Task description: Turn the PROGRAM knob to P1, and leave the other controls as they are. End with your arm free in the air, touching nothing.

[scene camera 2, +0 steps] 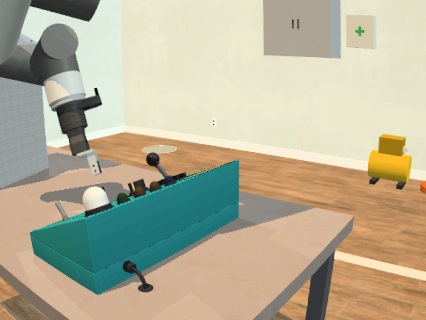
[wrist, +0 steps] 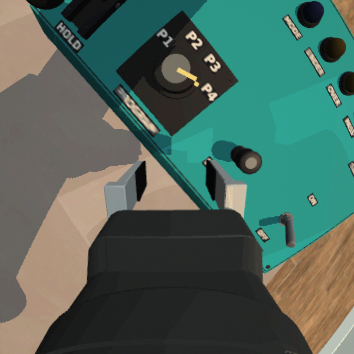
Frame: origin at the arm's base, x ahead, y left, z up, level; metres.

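Seen in the pictures: gripper, fingertip midpoint: (scene camera 2: 97, 174) (wrist: 175, 172).
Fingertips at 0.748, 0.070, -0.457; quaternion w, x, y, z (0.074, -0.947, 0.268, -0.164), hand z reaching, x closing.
A point is followed by its place in that frame, as x, y, z.
The PROGRAM knob (wrist: 176, 69) {0.810, 0.150, -0.480} (scene camera 2: 136, 187) {0.987, 0.035, -0.428} is a round knob with a grey top on a black square plate (wrist: 145, 70) {0.797, 0.176, -0.518} marked P1 to P4. Its yellow pointer (wrist: 187, 76) {0.815, 0.138, -0.479} points at P4. The knob sits on the sloped face of a teal control box (wrist: 250, 110) {0.873, 0.073, -0.495} (scene camera 2: 165, 220) {1.024, 0.079, -0.506}. My gripper (wrist: 175, 172) {0.748, 0.070, -0.457} (scene camera 2: 96, 171) {0.748, 0.070, -0.457} is open, with no object between its fingers. In the wrist view it is below the knob in the picture, over the box's edge. In the scene view it is above the table, apart from the box.
A black push button or short stick (wrist: 247, 161) {0.819, 0.035, -0.469} stands near the right finger in the wrist view. A toggle switch (wrist: 288, 230) {0.837, -0.081, -0.487} (scene camera 2: 61, 211) {0.847, -0.090, -0.491}, a ball-topped lever (scene camera 2: 153, 159) {0.759, 0.253, -0.450}, a white dome (scene camera 2: 95, 199) {1.020, -0.085, -0.415} and small dark lamps (wrist: 332, 49) {0.971, 0.087, -0.436} are also on the box. The table (scene camera 2: 300, 230) {1.162, 0.410, -0.600} carries it.
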